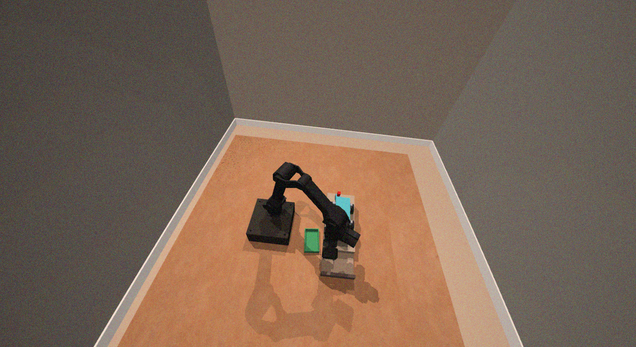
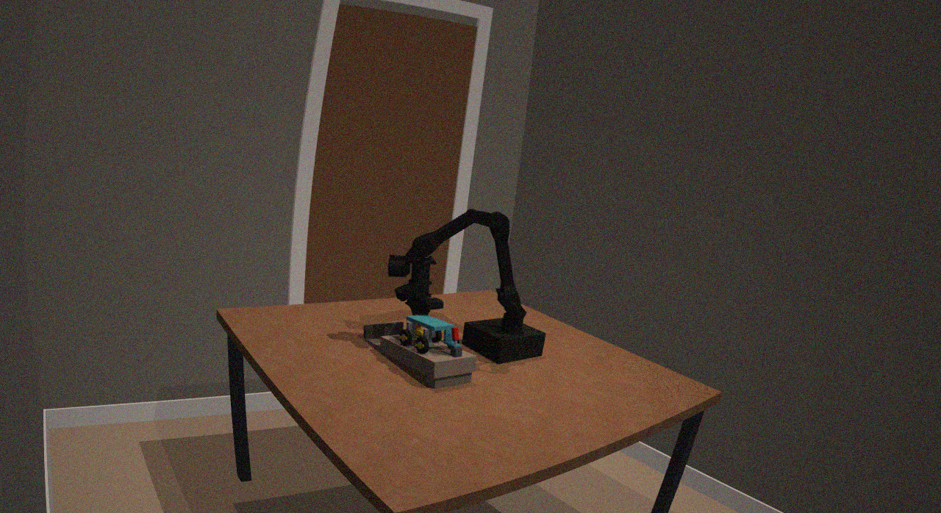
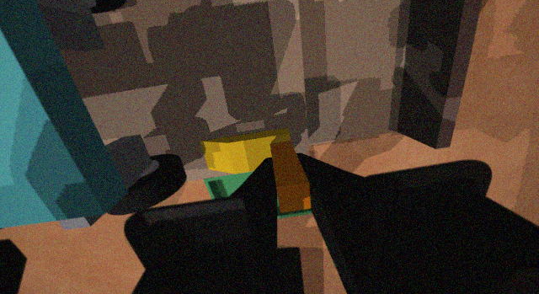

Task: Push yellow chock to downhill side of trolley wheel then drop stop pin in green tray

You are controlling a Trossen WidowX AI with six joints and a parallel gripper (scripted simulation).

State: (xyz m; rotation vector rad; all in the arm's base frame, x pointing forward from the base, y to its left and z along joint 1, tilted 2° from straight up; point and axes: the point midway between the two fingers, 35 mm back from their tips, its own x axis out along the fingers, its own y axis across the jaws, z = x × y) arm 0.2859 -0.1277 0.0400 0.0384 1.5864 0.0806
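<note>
Now: the red-headed stop pin 240 mm to the left of my gripper tip, 40 mm above it and 30 mm ahead of it. From my gripper tip the other things lie so: yellow chock (20 mm to the left, 10 mm below); grey ramp (130 mm to the left, 50 mm ahead, 40 mm below); green tray (100 mm below, 80 mm behind, 30 mm to the left).
</note>
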